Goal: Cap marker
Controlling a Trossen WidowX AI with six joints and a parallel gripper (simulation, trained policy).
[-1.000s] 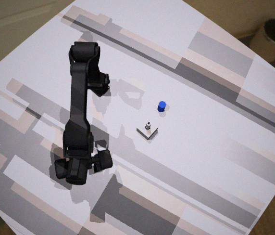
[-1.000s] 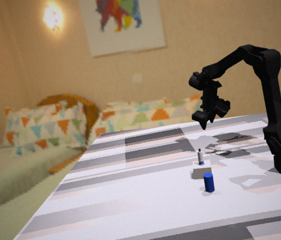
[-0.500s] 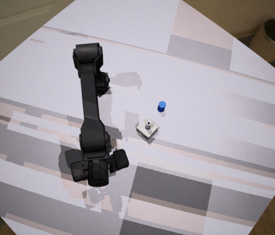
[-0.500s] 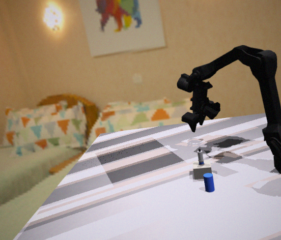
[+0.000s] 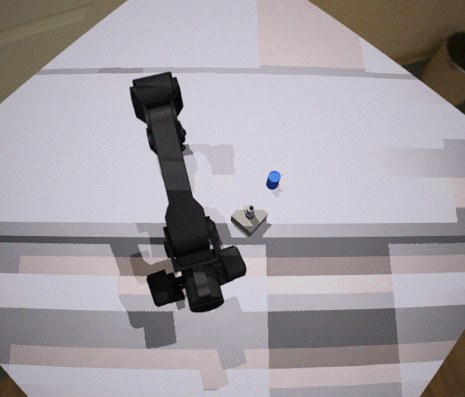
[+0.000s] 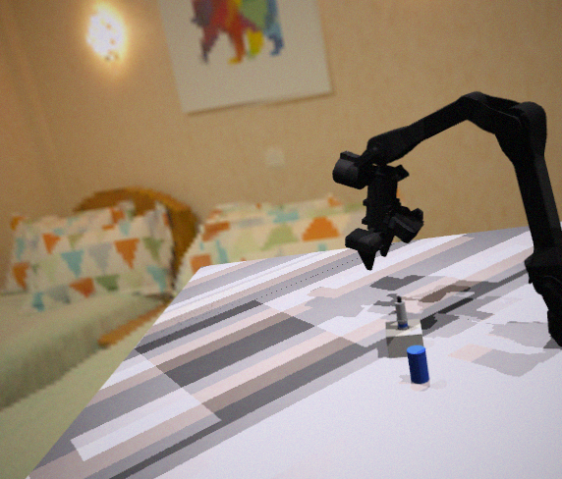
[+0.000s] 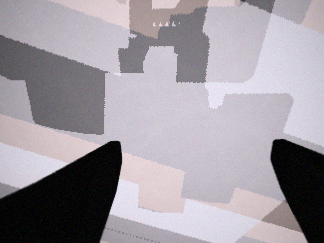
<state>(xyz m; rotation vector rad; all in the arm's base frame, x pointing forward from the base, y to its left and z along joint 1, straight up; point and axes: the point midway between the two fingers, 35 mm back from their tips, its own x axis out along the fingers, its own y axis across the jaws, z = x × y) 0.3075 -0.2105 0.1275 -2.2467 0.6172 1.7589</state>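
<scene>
The blue cap is 32 cm to the left of my gripper tip, 7 cm below it and 6 cm behind it. Round my gripper tip: holder block: 21 cm to the left, 7 cm below, 4 cm behind.
</scene>
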